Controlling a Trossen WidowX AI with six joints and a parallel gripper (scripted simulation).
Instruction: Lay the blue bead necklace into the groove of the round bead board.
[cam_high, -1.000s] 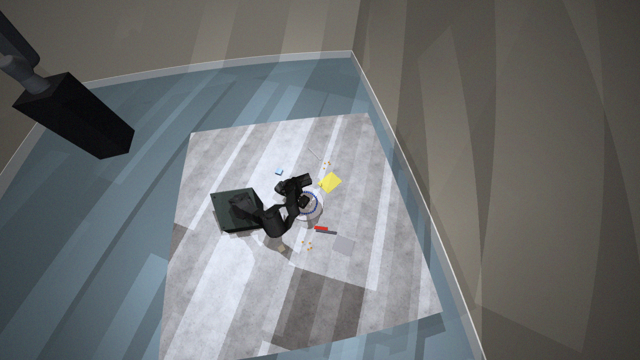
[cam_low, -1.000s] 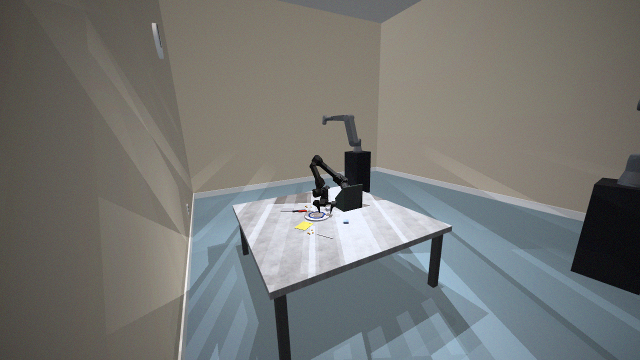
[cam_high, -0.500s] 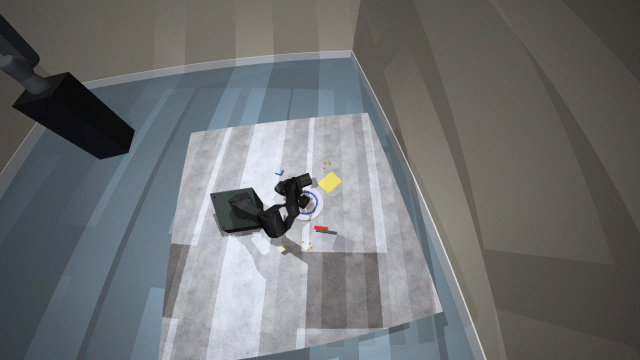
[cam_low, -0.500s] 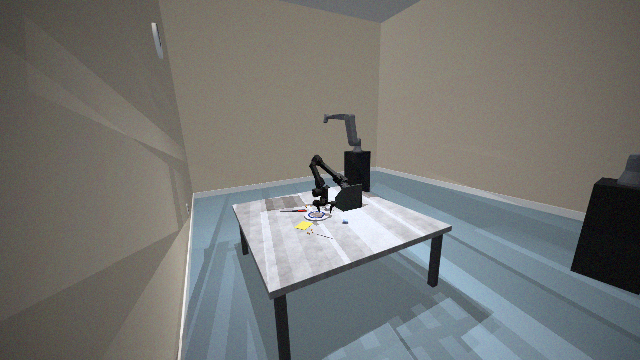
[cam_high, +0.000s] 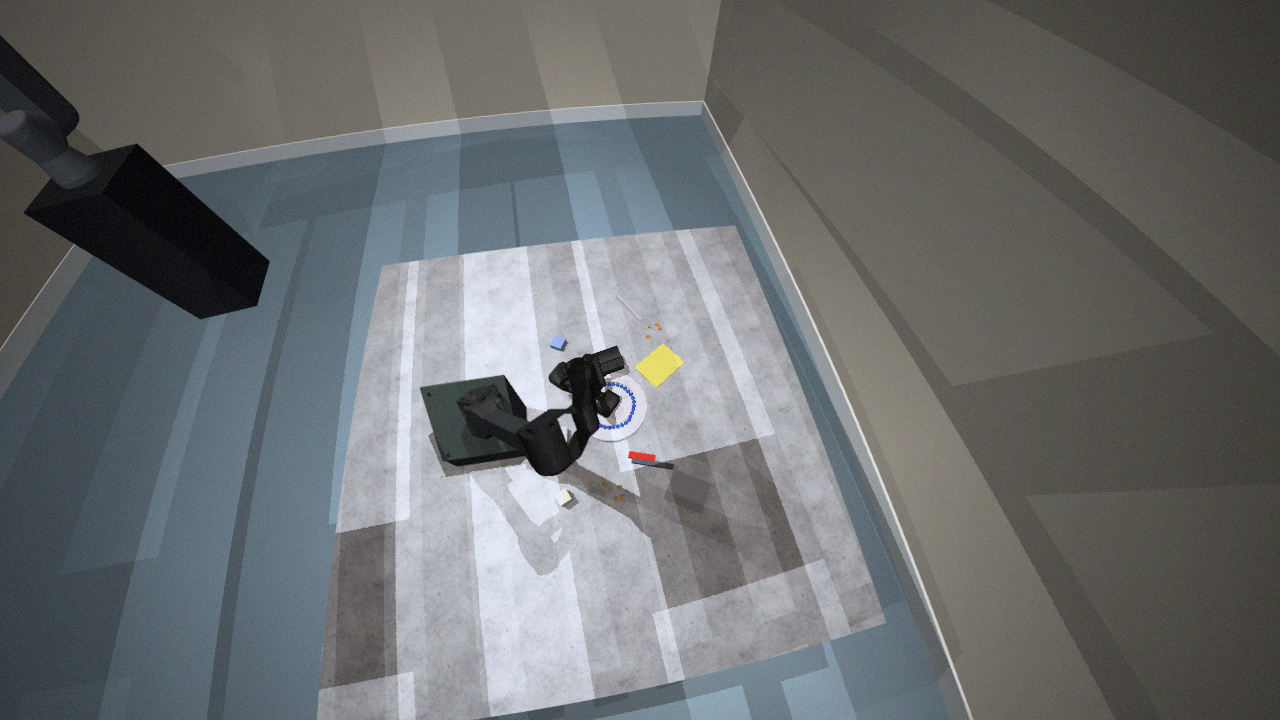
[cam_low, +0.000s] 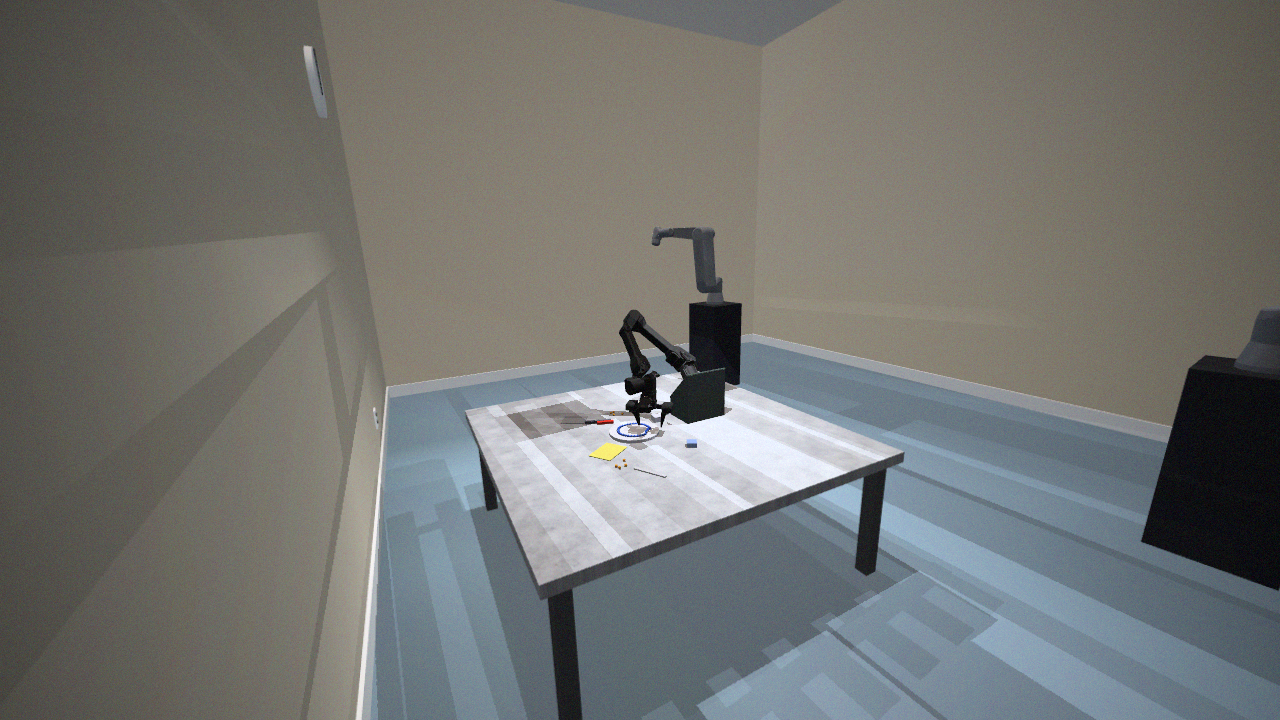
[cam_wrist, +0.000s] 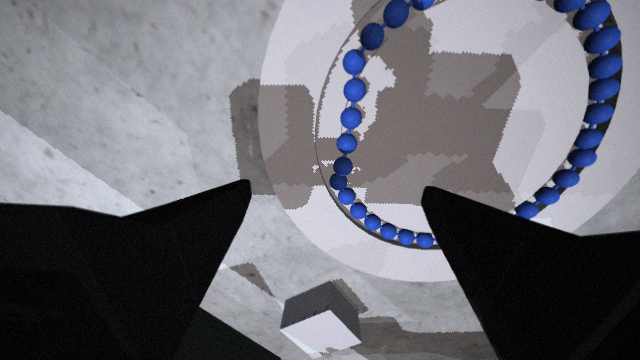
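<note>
My gripper tip is 60 mm short of the round white bead board, 30 mm to the left of it and 10 mm above it. Also, from my gripper tip: blue block 50 mm behind, 210 mm to the left, 10 mm below; then yellow sheet 230 mm ahead, 60 mm to the left, 20 mm below; then grey tool 120 mm ahead, 200 mm to the right, 20 mm below.
</note>
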